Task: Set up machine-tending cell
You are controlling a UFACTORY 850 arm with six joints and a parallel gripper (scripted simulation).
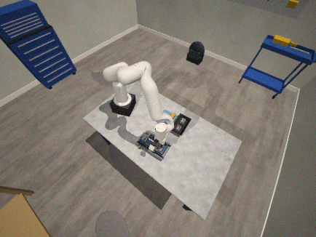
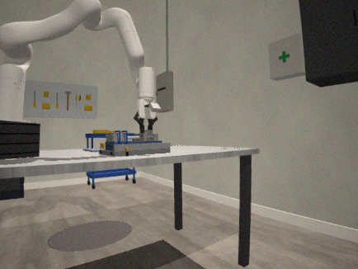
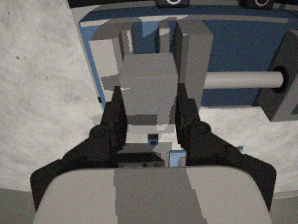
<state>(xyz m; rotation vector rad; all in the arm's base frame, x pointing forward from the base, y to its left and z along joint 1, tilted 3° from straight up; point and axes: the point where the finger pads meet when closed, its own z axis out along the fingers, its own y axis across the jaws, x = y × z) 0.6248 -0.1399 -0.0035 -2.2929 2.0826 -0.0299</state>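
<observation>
My gripper is now 20 mm above the grey aluminium blank. From my hand the other things lie so: blue vise body 70 mm behind, 10 mm to the right, 80 mm below; then brass blank 110 mm behind, 370 mm to the left, 100 mm below.
</observation>
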